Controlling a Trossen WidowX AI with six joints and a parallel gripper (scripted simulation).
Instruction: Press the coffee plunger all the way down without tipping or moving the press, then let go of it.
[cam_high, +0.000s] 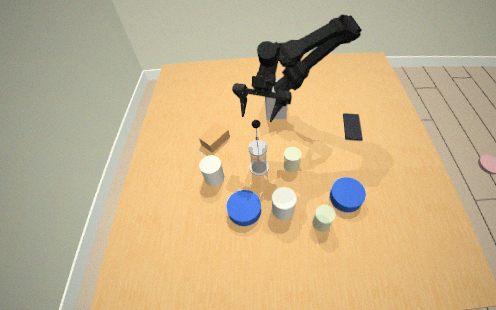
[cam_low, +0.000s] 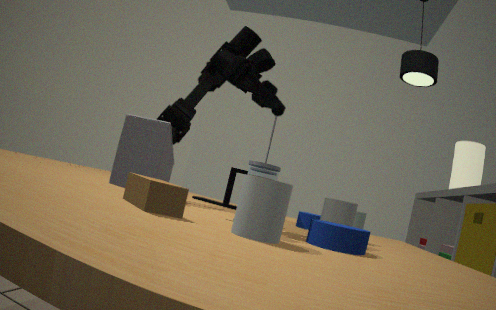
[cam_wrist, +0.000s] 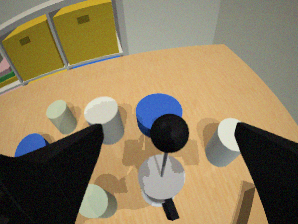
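Right now my gripper tip is 14 cm above the coffee press and 1 cm past it. Round my gripper tip: black slab 42 cm to the left, 27 cm below, 17 cm behind; brown box 25 cm below, 18 cm to the right, 15 cm behind.
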